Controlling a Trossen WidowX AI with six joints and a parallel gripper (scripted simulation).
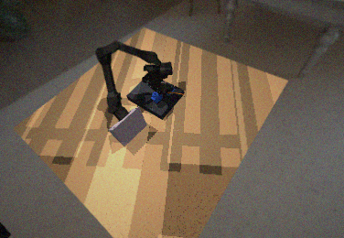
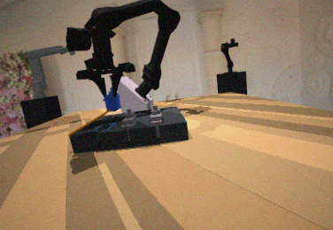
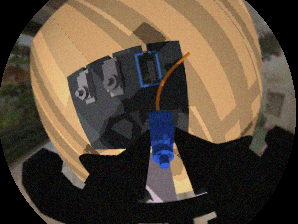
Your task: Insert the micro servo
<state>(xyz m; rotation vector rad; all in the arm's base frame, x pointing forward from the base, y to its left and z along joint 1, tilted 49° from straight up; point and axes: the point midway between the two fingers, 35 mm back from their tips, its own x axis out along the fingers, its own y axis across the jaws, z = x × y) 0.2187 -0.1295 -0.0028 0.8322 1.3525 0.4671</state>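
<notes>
The dark deck lies 10 mm behind my gripper tip, 80 mm to the left of it and 100 mm below it.
</notes>
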